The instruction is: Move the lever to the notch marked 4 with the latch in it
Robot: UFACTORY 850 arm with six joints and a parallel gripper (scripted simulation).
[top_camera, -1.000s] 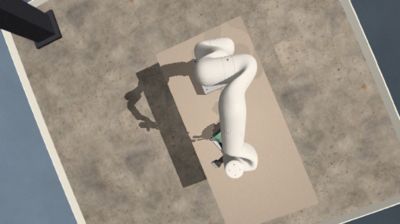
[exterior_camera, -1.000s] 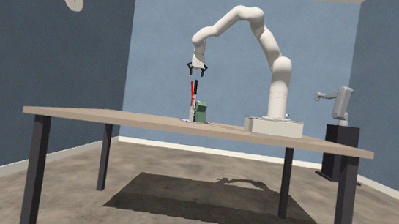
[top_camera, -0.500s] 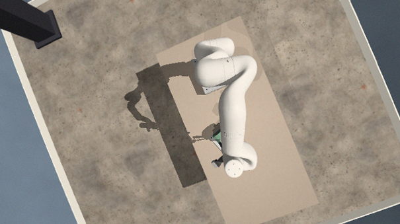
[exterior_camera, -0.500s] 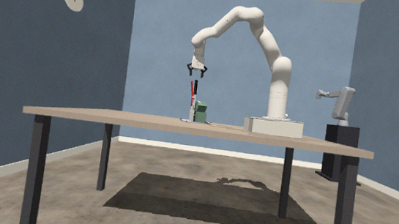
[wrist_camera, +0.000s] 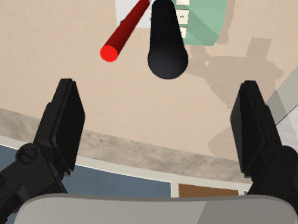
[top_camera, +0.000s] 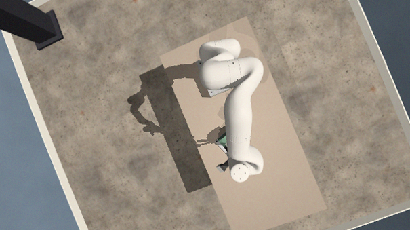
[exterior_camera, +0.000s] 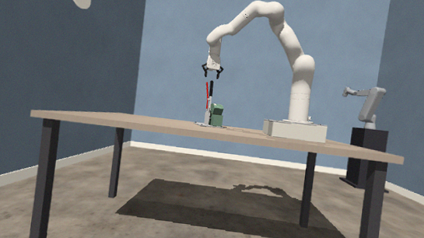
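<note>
The red bar is 170 mm below my hand, 20 mm to the left of it and 10 mm ahead of it.
</note>
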